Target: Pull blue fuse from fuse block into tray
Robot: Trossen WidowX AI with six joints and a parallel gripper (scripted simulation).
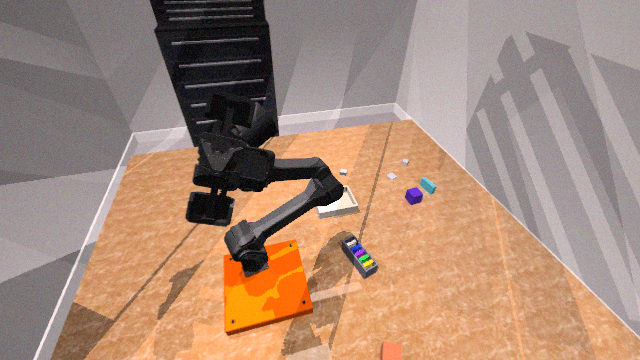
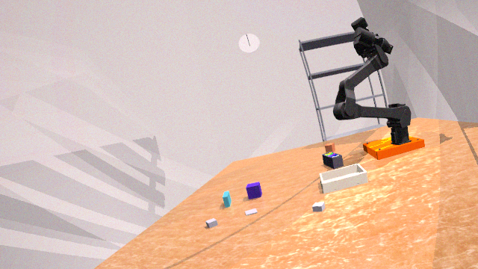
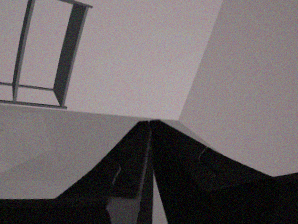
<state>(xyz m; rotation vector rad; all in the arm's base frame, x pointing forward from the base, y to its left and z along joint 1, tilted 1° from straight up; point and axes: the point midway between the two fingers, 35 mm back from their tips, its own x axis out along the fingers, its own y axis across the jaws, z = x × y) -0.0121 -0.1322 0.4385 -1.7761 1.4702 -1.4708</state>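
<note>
Right now my gripper tip is 29 cm short of the blue fuse, 9 cm to the right of it and 45 cm above it. Also, from my gripper tip: purple cube 60 cm ahead, 19 cm to the left, 46 cm below; pale tray 34 cm ahead, 29 cm to the left, 48 cm below.
</note>
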